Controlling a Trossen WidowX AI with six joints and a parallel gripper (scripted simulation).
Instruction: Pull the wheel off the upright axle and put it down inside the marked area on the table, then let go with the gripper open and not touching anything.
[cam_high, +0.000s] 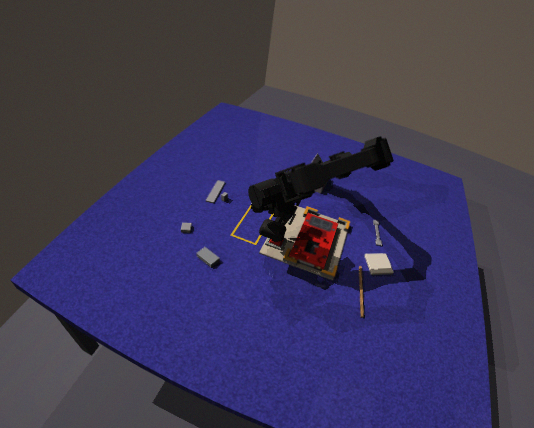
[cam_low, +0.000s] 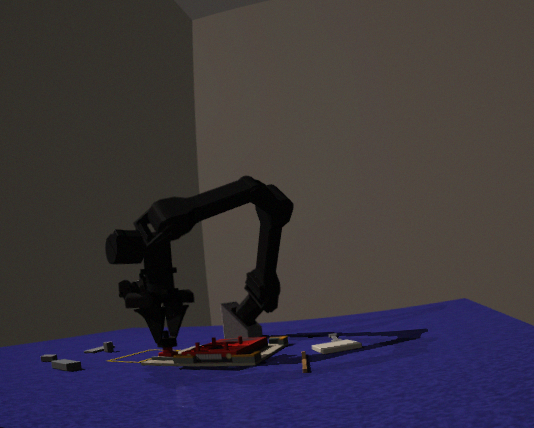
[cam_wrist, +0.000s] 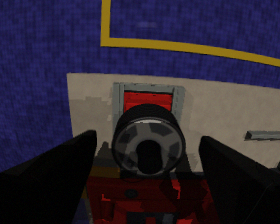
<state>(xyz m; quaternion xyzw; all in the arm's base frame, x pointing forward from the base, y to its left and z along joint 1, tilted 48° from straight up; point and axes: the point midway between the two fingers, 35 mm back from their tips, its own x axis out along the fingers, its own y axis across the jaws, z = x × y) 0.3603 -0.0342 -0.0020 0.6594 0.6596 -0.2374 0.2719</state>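
The black axle lies right at my gripper tip. Round my gripper tip: wooden stick: 29 cm to the left, 5 cm ahead, 4 cm below; dark grey wheel: right at my gripper tip; white card: 32 cm to the left, 7 cm behind, 4 cm below.
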